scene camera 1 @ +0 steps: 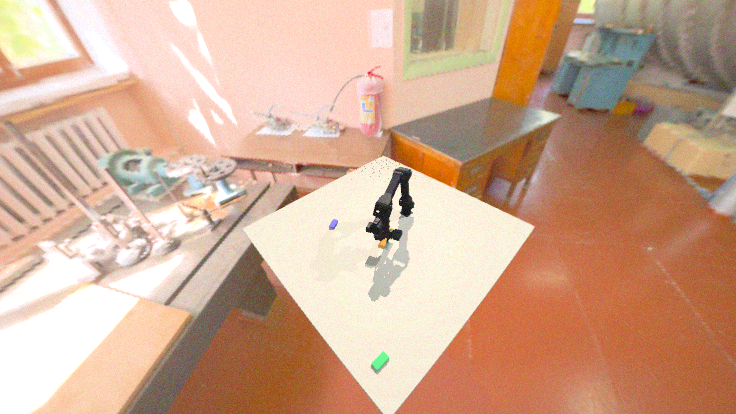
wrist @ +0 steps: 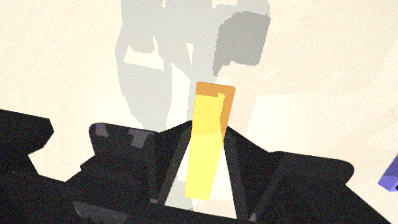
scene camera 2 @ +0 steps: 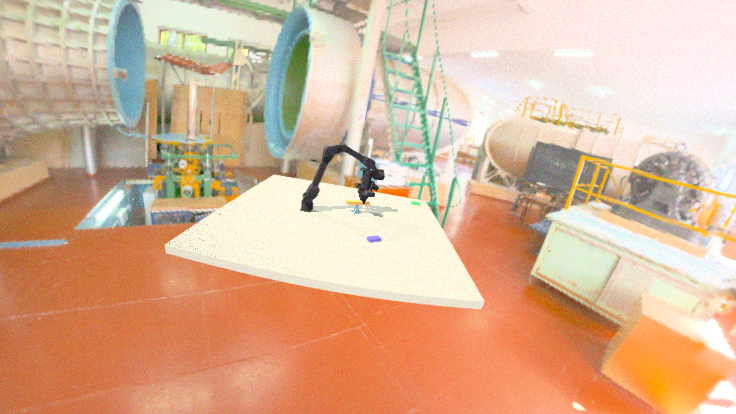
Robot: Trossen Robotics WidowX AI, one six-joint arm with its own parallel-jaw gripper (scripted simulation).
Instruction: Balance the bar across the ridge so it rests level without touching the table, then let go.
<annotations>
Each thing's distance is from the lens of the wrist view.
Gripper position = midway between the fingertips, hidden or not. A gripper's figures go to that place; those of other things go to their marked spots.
my gripper (wrist: 208, 127): 11 cm
bar (wrist: 213, 102): 9 cm
</annotations>
